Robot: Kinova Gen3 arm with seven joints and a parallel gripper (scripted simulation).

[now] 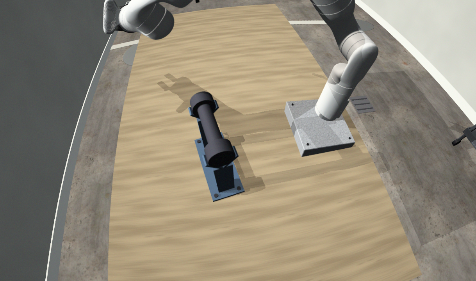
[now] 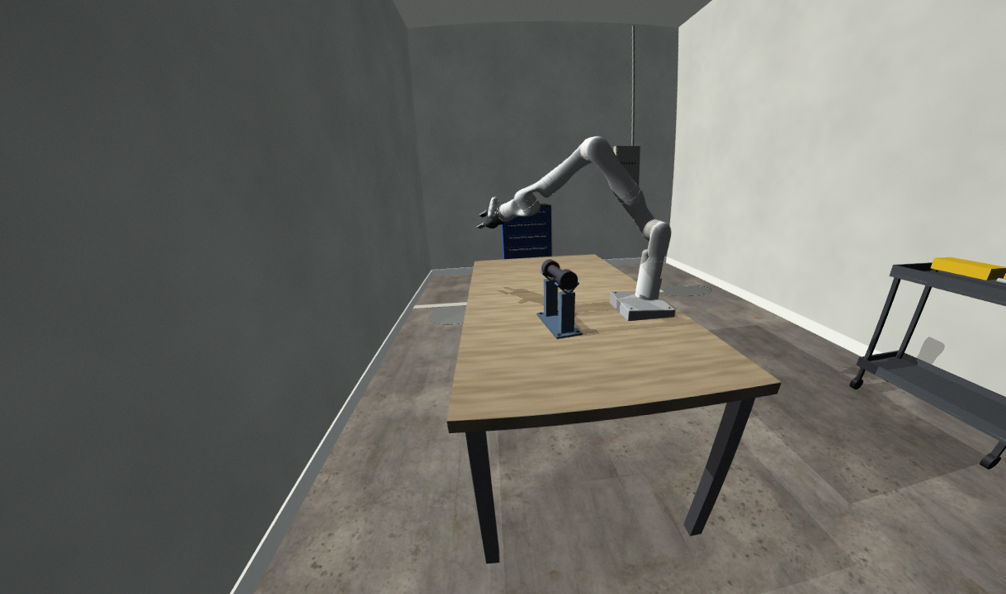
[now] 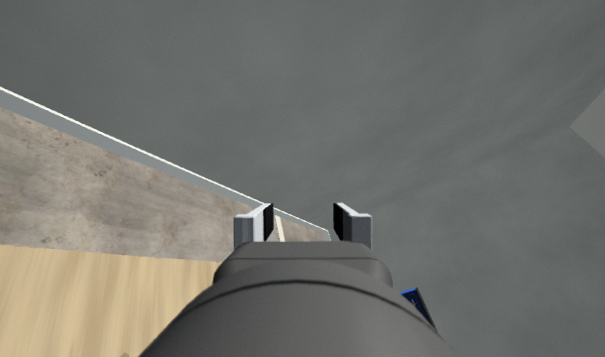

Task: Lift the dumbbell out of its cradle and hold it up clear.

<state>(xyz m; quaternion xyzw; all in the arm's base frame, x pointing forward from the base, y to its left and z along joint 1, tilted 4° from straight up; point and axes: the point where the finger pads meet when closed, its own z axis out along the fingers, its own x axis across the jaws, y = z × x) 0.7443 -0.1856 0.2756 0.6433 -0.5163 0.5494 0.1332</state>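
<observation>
The dark dumbbell lies 340 mm to the left of my hand, 320 mm behind it and 170 mm below it. From my hand the other things lie so: blue cradle (340 mm to the left, 320 mm behind, 280 mm below).
</observation>
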